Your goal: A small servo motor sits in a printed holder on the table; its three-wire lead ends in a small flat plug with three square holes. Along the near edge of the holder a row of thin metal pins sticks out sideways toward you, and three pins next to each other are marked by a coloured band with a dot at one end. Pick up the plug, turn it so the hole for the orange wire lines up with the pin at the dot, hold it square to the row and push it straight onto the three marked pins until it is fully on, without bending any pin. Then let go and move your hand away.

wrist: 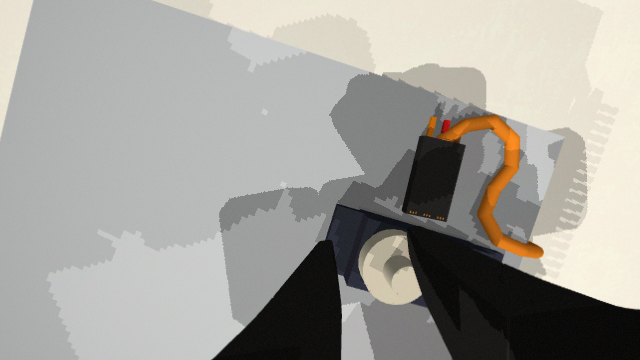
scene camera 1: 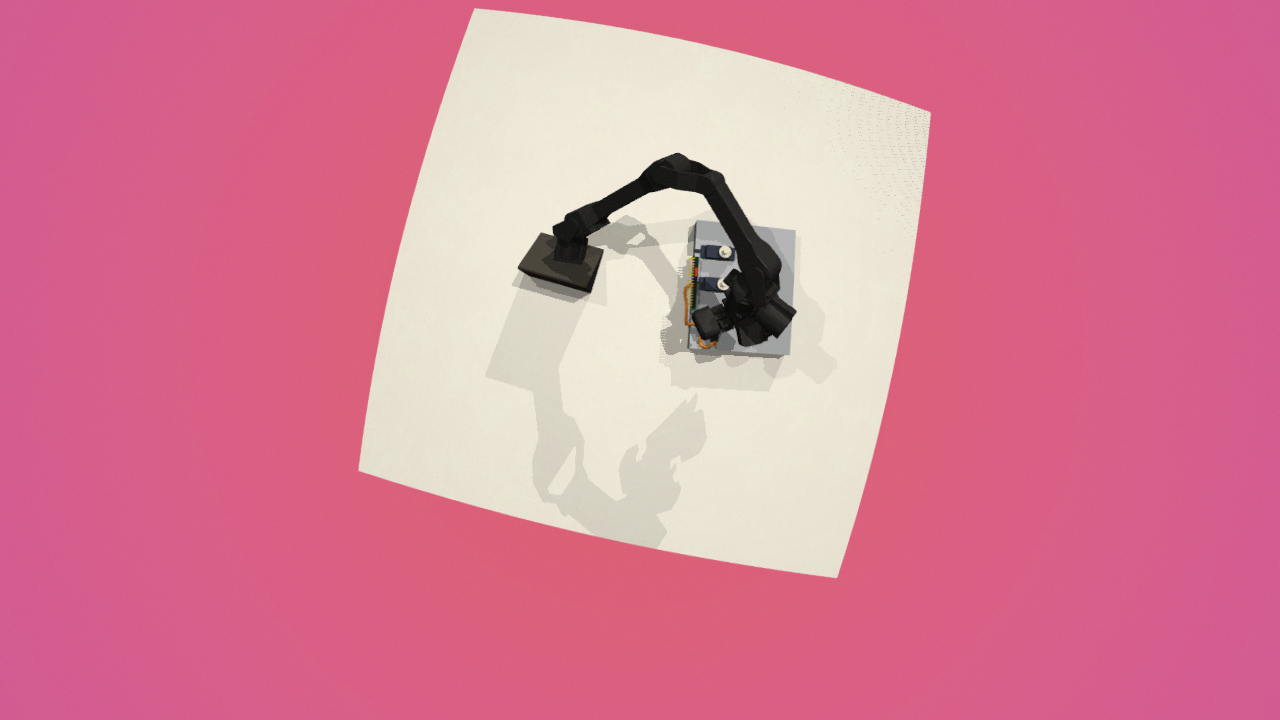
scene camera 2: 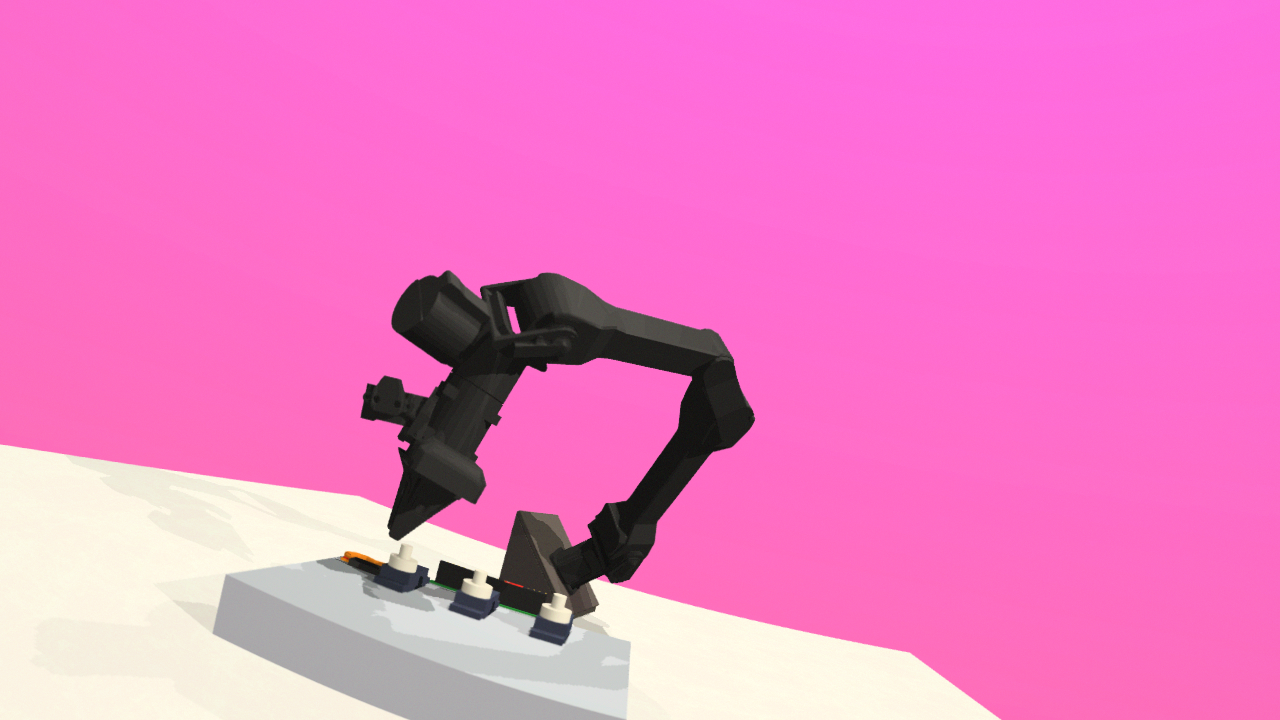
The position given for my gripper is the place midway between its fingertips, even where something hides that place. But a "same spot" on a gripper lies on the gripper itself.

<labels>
My gripper shows in the wrist view (370, 246), in scene camera 1 and in scene camera 2. The same spot on my gripper: (scene camera 1: 725, 324) is (scene camera 2: 416, 436). The same spot on a grey holder: (wrist: 171, 172) is (scene camera 2: 345, 595).
</labels>
